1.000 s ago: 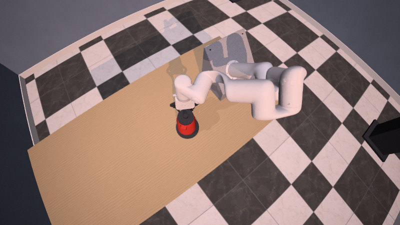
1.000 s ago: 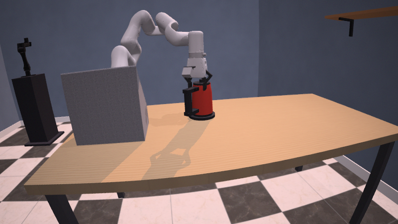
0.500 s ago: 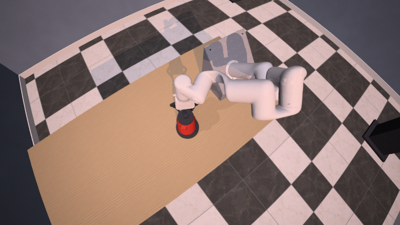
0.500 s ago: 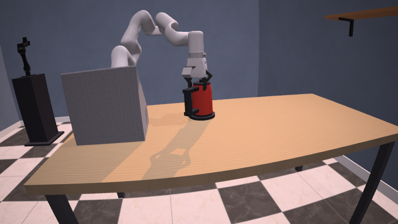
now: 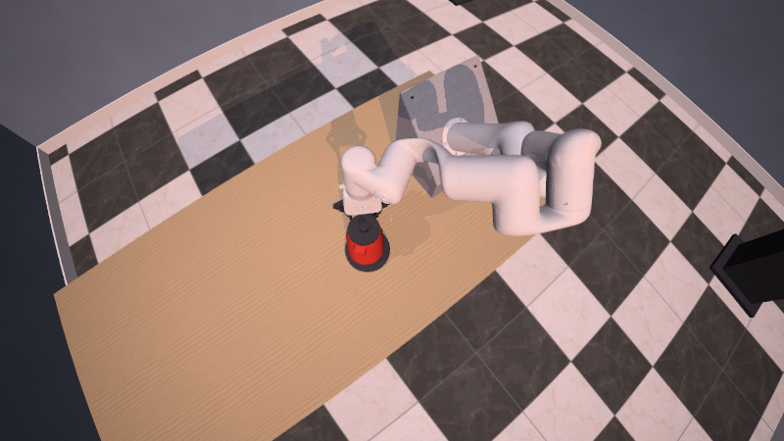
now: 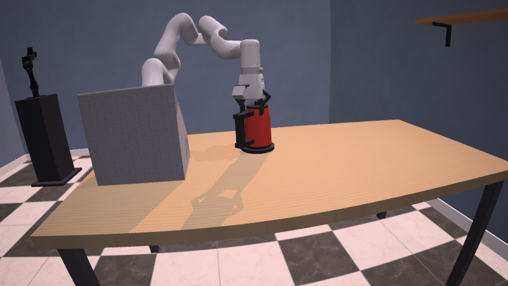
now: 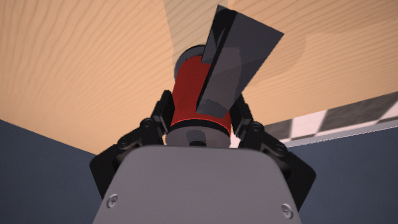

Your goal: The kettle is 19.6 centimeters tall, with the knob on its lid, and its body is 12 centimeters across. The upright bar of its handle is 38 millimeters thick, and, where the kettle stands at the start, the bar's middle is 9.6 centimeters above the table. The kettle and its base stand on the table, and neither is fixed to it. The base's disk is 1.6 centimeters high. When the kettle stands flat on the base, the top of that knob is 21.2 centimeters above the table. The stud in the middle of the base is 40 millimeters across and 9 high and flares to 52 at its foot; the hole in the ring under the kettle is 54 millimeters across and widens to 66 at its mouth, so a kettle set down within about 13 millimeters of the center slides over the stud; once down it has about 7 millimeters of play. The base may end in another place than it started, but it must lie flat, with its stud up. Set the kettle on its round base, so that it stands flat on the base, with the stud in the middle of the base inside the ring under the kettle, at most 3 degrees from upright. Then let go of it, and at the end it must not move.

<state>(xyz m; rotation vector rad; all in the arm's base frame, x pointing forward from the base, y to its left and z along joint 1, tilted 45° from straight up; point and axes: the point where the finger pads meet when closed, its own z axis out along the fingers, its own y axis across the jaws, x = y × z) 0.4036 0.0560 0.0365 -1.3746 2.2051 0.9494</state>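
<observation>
The kettle lies 70 mm below my hand, 20 mm to the left of it and 10 mm ahead of it. Round my hand: round black base: 170 mm below, 50 mm to the left, 30 mm ahead.
</observation>
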